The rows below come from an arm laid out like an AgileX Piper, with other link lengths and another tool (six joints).
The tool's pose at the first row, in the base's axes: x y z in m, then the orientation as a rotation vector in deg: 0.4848, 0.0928, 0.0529, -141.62, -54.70, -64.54
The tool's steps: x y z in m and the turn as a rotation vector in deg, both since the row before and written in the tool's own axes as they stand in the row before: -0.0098, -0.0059, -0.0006, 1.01, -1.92, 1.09; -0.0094, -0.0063, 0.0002, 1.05, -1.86, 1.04; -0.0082, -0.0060, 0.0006, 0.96, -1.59, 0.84; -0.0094, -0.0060, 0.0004, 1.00, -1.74, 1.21; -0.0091, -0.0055, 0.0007, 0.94, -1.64, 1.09; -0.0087, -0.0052, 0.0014, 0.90, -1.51, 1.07; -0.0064, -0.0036, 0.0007, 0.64, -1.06, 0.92; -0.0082, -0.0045, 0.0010, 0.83, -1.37, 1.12
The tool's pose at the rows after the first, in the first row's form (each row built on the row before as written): 0.4758, 0.0924, 0.0458, -142.54, -54.10, -61.27; 0.4669, 0.0929, 0.0388, -143.31, -53.55, -58.05; 0.4588, 0.0939, 0.0327, -143.86, -53.15, -55.27; 0.4497, 0.0942, 0.0263, -144.51, -52.29, -52.17; 0.4410, 0.0944, 0.0202, -145.06, -51.53, -49.27; 0.4328, 0.0950, 0.0141, -145.51, -50.74, -46.56; 0.4266, 0.0951, 0.0101, -145.83, -49.96, -44.60; 0.4187, 0.0952, 0.0050, -146.19, -49.03, -42.09
